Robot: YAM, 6 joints.
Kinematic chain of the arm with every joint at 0, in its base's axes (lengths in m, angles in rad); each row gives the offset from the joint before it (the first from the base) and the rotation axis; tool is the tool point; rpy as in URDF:
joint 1: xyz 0 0 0.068 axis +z
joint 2: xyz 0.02 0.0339 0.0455 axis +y
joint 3: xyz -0.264 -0.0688 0 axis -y
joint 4: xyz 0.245 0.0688 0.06 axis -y
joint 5: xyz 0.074 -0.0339 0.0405 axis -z
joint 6: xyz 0.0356 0 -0.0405 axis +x
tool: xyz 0 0 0 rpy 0 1.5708 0
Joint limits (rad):
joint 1: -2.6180..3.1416
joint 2: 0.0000..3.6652
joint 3: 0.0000..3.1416
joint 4: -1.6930..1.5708
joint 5: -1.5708..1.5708
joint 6: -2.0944..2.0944
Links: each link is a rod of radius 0.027 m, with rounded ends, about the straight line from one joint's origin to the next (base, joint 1, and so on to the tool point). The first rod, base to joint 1, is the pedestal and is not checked.
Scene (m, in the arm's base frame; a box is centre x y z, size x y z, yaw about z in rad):
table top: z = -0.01
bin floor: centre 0.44 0.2 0 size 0.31 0.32 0.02 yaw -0.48
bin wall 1: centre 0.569 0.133 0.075 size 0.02 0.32 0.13 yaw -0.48
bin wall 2: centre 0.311 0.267 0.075 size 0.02 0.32 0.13 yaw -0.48
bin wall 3: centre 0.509 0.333 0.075 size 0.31 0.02 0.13 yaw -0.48
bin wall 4: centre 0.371 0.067 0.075 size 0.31 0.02 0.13 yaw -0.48
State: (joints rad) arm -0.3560 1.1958 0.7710 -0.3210 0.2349 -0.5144
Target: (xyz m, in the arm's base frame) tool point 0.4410 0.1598 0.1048
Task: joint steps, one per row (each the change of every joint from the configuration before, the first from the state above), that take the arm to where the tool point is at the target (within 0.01 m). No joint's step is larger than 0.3 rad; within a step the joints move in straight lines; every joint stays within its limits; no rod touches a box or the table.
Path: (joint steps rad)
1: 0.2384 0.2725 0.2373 0.1076 -0.0268 0.0000
2: 0.2385 0.2725 0.2374 0.1076 -0.0268 0.0000
3: 0.2384 0.2725 0.2373 0.1076 -0.0268 0.0000
4: -0.0002 0.2212 -0.0622 -0.0080 -0.0031 0.0000

